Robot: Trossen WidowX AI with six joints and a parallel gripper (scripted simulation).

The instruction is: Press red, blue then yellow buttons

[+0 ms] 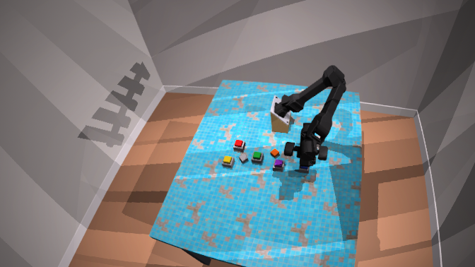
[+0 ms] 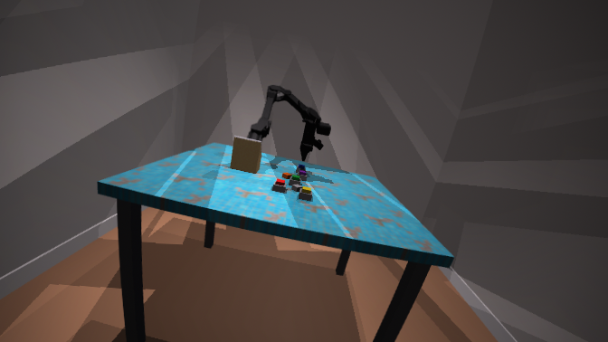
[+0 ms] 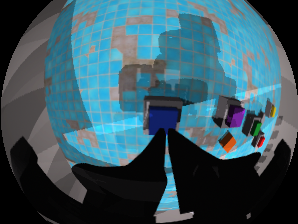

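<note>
Right now the blue button is 3 cm below my gripper tip. From my gripper tip the other things lie so: purple button (1 cm behind, 12 cm to the right, 3 cm below); green button (4 cm behind, 23 cm to the right, 3 cm below); orange block (8 cm behind, 15 cm to the right, 5 cm below).
</note>
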